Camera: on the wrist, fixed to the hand. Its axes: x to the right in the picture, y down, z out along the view.
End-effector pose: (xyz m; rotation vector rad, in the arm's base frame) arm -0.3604 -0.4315 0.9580 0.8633 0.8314 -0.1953
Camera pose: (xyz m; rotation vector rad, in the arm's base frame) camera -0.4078 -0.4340 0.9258 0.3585 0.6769 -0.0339
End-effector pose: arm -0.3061 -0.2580 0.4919 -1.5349 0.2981 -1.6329
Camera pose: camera -0.3581 -0.2388 0.5064 -2.0340 0.6780 -1.4738
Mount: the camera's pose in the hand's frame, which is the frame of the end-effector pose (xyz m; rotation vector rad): -0.0095 -0.0429 -0.0368 -0.5192 -0.1655 0.0119
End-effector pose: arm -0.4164 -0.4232 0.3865 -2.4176 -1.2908 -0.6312
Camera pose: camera -0.4655 -0.4244 0.4161 2.6070 1.1492 0.7679
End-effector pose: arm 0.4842 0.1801 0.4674 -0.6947 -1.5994 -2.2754
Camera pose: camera 0.4633 0.1603 0.4178 -1.0293 -1.0497 -2.7086
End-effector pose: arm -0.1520 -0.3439 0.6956 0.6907 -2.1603 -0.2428
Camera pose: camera -0.1020 -0.3719 0.6956 0.3667 -2.1222 -0.8437
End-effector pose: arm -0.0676 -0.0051 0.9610 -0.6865 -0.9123 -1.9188
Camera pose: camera -0.1048 -0.0156 0.9187 -1.1630 -0.4974 -2.1292
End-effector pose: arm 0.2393 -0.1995 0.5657 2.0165 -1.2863 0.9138
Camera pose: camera 0.2671 -0.1505 0.5759 1.6940 -1.4461 0.3644
